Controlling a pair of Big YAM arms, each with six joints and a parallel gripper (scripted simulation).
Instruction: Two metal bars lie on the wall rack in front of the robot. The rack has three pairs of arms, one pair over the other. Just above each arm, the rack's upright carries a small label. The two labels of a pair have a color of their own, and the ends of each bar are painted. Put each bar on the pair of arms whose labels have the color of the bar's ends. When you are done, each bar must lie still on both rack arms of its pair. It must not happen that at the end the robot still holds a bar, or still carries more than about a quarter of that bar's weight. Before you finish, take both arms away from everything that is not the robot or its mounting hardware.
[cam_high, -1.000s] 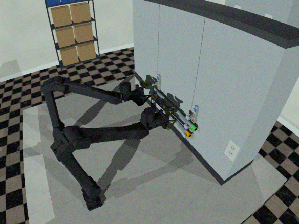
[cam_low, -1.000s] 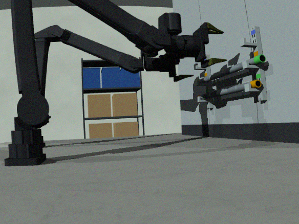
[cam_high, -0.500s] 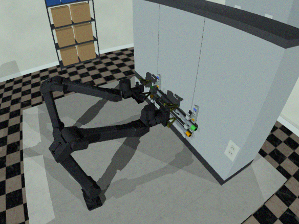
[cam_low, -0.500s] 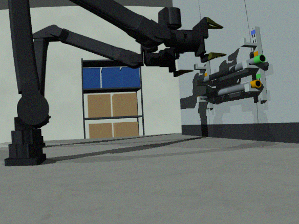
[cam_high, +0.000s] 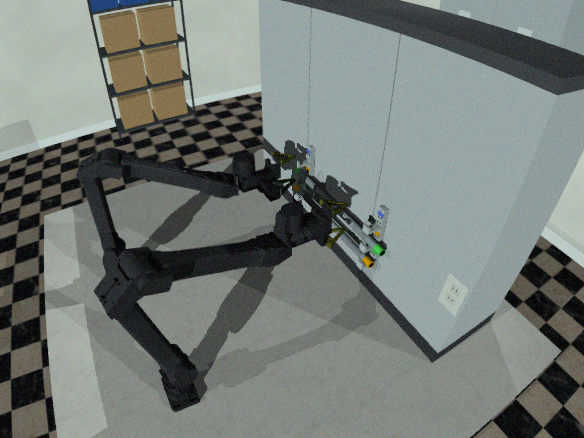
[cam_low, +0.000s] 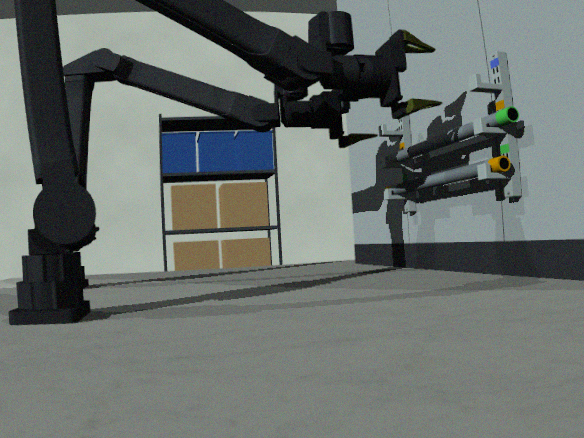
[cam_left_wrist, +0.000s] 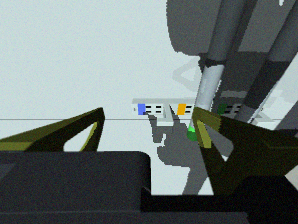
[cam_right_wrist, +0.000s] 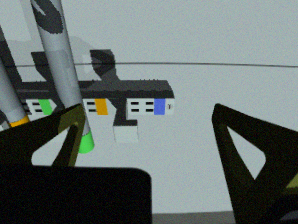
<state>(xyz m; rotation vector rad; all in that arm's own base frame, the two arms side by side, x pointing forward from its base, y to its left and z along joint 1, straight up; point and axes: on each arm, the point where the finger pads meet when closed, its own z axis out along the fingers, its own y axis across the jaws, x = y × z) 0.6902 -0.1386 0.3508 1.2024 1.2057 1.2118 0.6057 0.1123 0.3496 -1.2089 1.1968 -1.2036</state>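
The orange-ended bar lies 16 cm below my right hand, 15 cm to the left of it and 9 cm ahead of it. From my right hand the other things lie so: green-ended bar (14 cm to the left, 10 cm ahead, 9 cm below); then grey cabinet wall (29 cm ahead, 15 cm to the left, 10 cm above); then wall outlet (37 cm to the right, 6 cm ahead, 5 cm below).
Right now the orange-ended bar is 50 mm ahead of my left hand, 150 mm to the right of it and 160 mm below it. Also, from my left hand: green-ended bar 50 mm ahead, 160 mm to the right, 90 mm below; grey cabinet wall 250 mm ahead, 140 mm to the right, 100 mm above; wall outlet 10 mm ahead, 670 mm to the right, 50 mm below.
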